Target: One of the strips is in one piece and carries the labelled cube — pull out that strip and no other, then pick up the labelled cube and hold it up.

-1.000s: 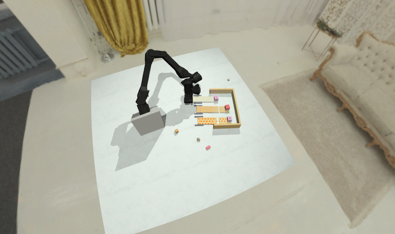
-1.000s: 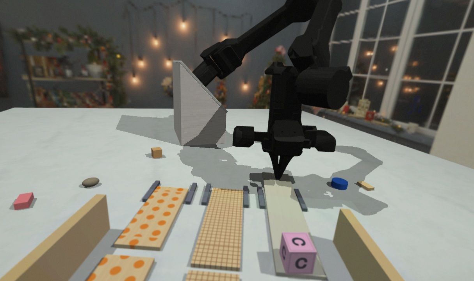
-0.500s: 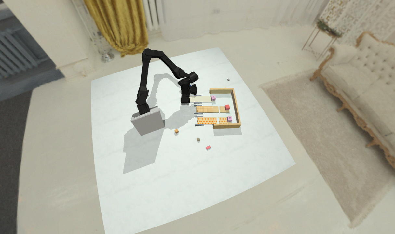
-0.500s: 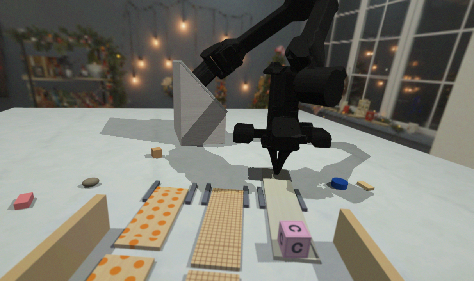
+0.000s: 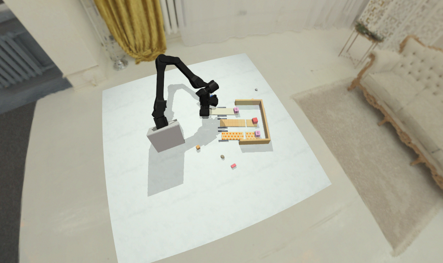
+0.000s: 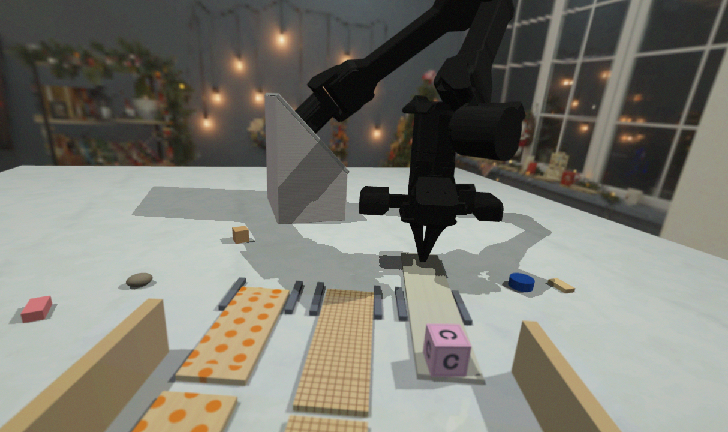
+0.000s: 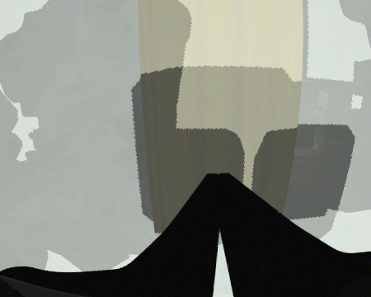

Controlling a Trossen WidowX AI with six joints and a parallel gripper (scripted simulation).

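My gripper tip is now 90 mm short of the cream strip and 50 mm to the left of it. From my gripper tip the other things lie so: pebble (350 mm to the right, 60 mm behind); then brown cube (230 mm to the right, 160 mm behind); then blue disc (100 mm ahead, 90 mm to the left).
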